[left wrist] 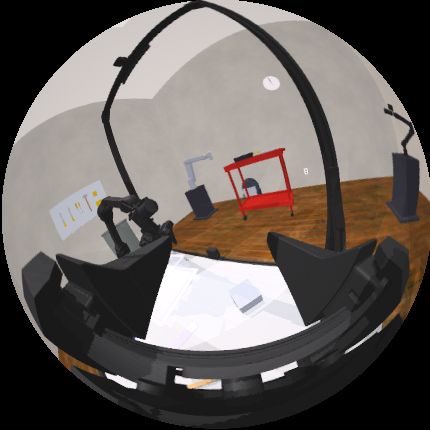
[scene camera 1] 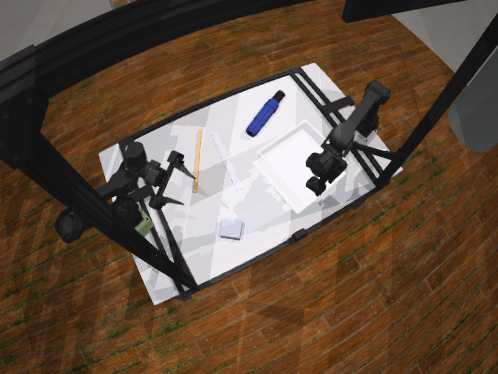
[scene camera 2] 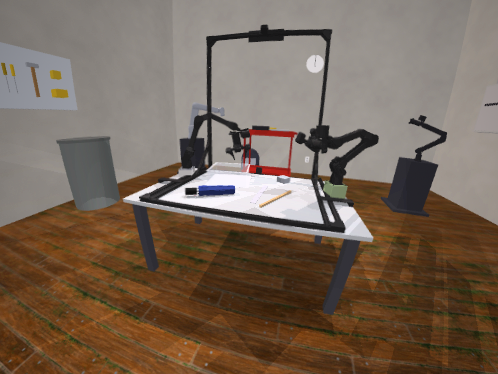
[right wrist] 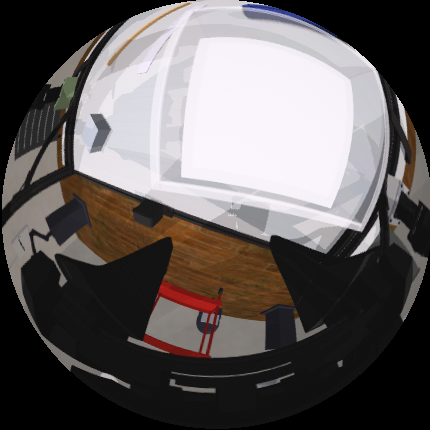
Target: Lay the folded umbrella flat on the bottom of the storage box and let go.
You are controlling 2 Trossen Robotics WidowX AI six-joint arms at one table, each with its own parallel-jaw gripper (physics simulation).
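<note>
The folded umbrella (scene camera 1: 263, 116) (scene camera 2: 216, 190) is blue with a black end and lies flat on the table, outside the box; part of it shows at the top edge of the right wrist view (right wrist: 285, 13). The storage box (scene camera 1: 277, 187) (right wrist: 156, 125) is a shallow, pale see-through tray beside it, with a white bottom on which nothing lies. My right gripper (scene camera 2: 239, 154) (right wrist: 221, 241) is open and empty, raised above the box. My left gripper (scene camera 1: 189, 190) (left wrist: 219, 239) is open and empty, raised over the other end of the table, far from the umbrella.
An orange stick (scene camera 1: 198, 160) (scene camera 2: 275, 198) and a pale lilac strip (scene camera 1: 227, 162) lie between the left gripper and the box. A grey block (scene camera 1: 231, 228) (left wrist: 245, 295) lies near one long edge. A green block (scene camera 1: 143, 223) (scene camera 2: 335, 189) is by the left arm's base. Black frame bars border the table.
</note>
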